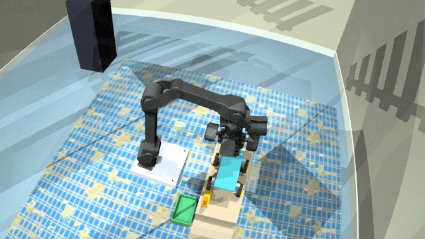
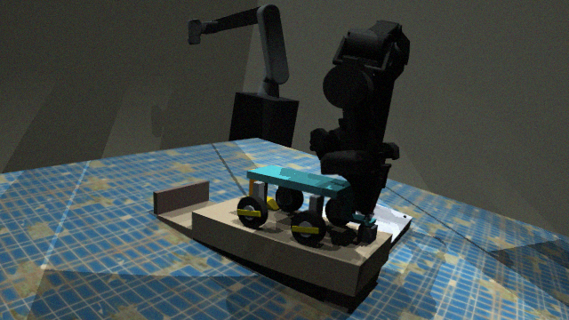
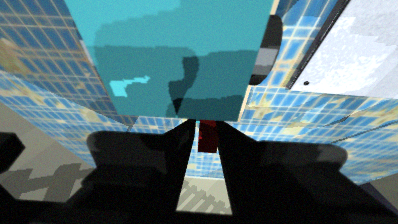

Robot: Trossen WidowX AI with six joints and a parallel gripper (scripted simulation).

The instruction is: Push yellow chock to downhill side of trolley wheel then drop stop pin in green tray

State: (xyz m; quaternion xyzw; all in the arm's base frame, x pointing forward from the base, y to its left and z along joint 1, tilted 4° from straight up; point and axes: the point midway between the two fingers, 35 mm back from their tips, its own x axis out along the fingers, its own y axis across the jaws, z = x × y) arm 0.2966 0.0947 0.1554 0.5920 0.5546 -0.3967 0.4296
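Now: the green tray 110 mm behind my gripper tip, 250 mm to the right of it and 140 mm below it. Round my gripper tip: tan ramp: 20 mm ahead, 120 mm to the right, 80 mm below; then red-headed stop pin: right at my gripper tip; then trolley: 20 mm ahead, 110 mm to the right, 20 mm below.
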